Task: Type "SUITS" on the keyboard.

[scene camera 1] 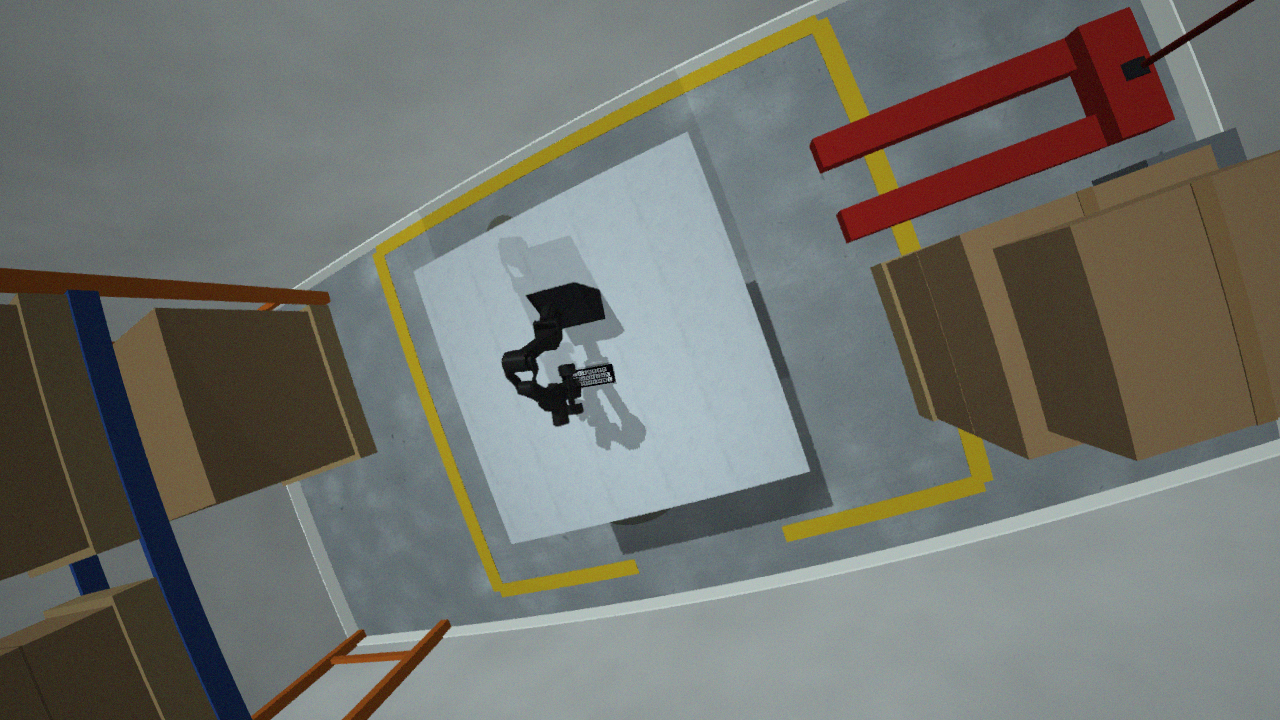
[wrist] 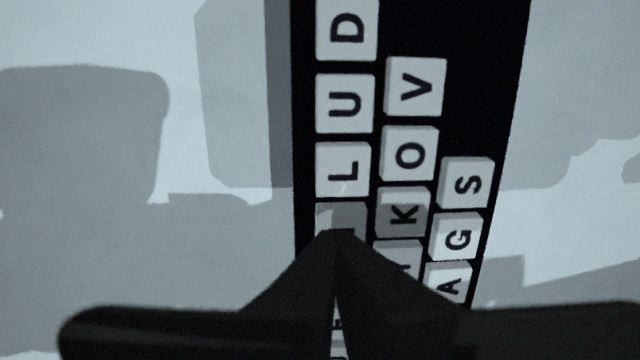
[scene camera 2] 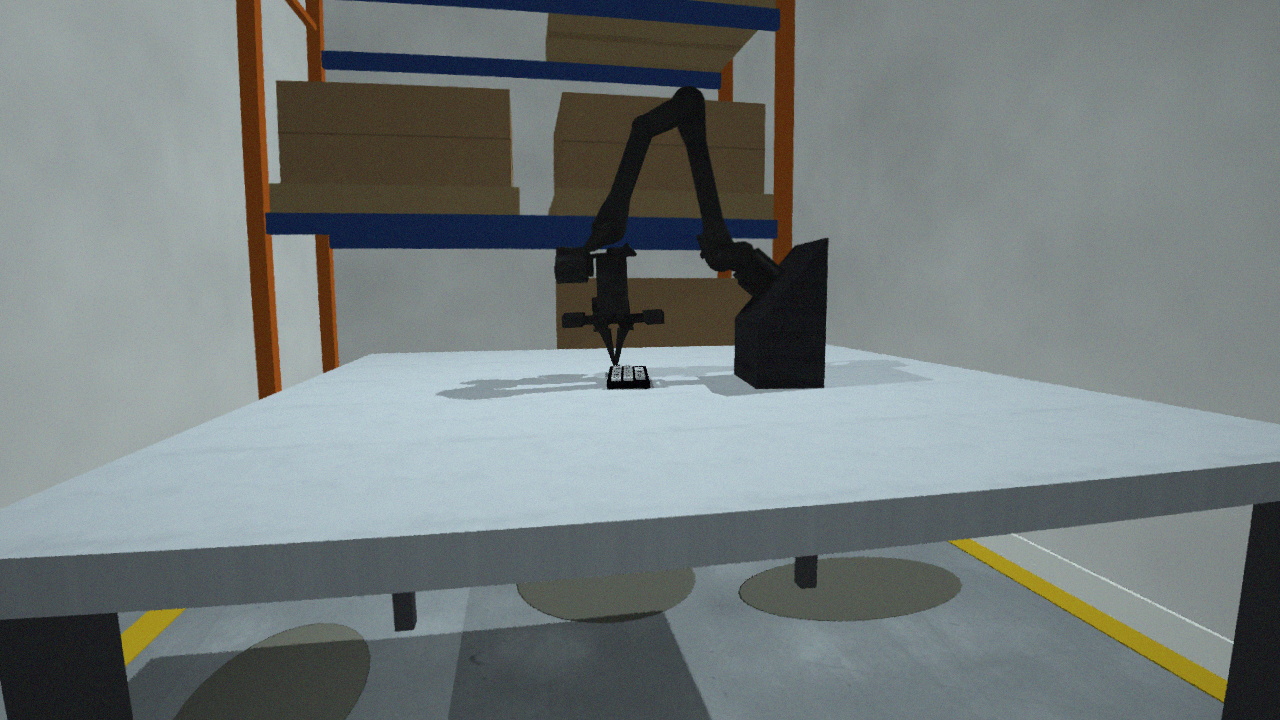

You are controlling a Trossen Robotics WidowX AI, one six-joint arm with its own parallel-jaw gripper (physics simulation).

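Places are measured from the arm's base along level axes (x ahead, y left, z up), in metres.
Pixels of known places: gripper, fingertip midpoint: [scene camera 1: 580, 384] [wrist: 333, 243] [scene camera 2: 615, 365]; arm's base at its link origin: [scene camera 1: 550, 310] [scene camera 2: 769, 282].
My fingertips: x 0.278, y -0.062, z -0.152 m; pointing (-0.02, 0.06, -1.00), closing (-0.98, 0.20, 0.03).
Note:
Ahead of a thing's pixels: the offset from my fingertips to its top centre. Level surfaces: height alone.
The black keyboard @[dx -0.017, dy +0.033, dz -0.006 m] [scene camera 1: 613, 373] [scene camera 2: 628, 385] [wrist: 480, 75] lies on the table with white letter keys. In the wrist view, the U key @[dx -0.011, dy -0.041, dz -0.006 m] [wrist: 345, 104] lies between the D key @[dx -0.014, dy -0.061, dz -0.006 m] [wrist: 347, 30] and the L key @[dx -0.007, dy -0.021, dz -0.006 m] [wrist: 343, 170]. The S key @[dx -0.046, dy -0.008, dz -0.006 m] [wrist: 466, 182] is at the right, above the G key @[dx -0.042, dy +0.012, dz -0.006 m] [wrist: 457, 236]. My gripper [scene camera 2: 614, 361] [wrist: 333, 243] is shut and empty, pointing down. Its tips overlap the shaded key @[dx -0.003, dy +0.000, dz -0.006 m] [wrist: 341, 214] below L, whose letter is mostly hidden; contact cannot be told. The fingers hide several lower keys; I and T cannot be identified.
The V key @[dx -0.032, dy -0.042, dz -0.006 m] [wrist: 415, 86], O key @[dx -0.028, dy -0.022, dz -0.006 m] [wrist: 410, 154], K key @[dx -0.024, dy -0.002, dz -0.006 m] [wrist: 403, 215] and A key @[dx -0.039, dy +0.032, dz -0.006 m] [wrist: 449, 280] also show. The arm's black base [scene camera 1: 572, 304] [scene camera 2: 778, 331] stands on the white table @[dz -0.023 m] [scene camera 1: 716, 376] [scene camera 2: 626, 465]. Shelving and boxes stand beyond the table.

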